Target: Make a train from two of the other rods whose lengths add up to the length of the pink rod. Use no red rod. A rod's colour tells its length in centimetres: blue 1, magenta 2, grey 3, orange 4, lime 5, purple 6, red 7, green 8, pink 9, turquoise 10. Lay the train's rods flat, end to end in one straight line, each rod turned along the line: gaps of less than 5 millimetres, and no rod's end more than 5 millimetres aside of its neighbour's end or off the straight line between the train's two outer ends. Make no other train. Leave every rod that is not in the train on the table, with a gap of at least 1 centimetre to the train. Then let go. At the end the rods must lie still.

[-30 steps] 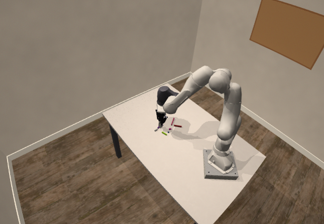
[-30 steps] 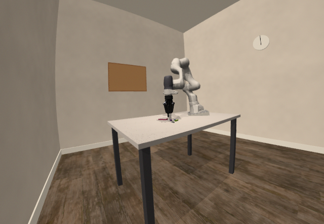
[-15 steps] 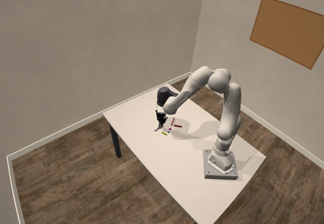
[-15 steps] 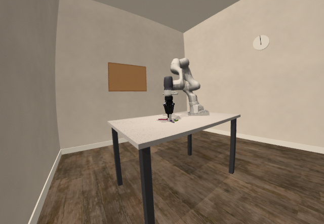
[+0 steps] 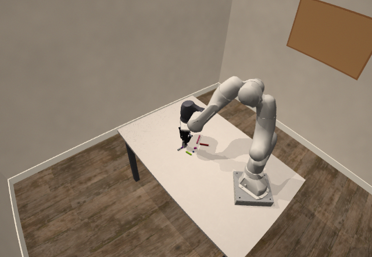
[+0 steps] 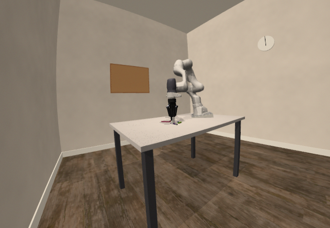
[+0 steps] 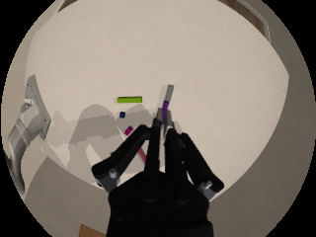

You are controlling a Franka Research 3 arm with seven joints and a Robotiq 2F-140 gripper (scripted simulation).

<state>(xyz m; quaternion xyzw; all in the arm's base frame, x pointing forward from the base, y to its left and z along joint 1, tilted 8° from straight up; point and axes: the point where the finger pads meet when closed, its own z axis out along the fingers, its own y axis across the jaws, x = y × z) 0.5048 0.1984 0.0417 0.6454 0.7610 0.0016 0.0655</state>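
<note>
Right now the purple rod is 3 cm below my hand. From my hand the other things lie so: small blue rod: 8 cm behind, 3 cm to the right, 3 cm below; lime rod: 7 cm behind, 1 cm to the left, 3 cm below; grey rod: 1 cm behind, 5 cm to the left, 3 cm below.
</note>
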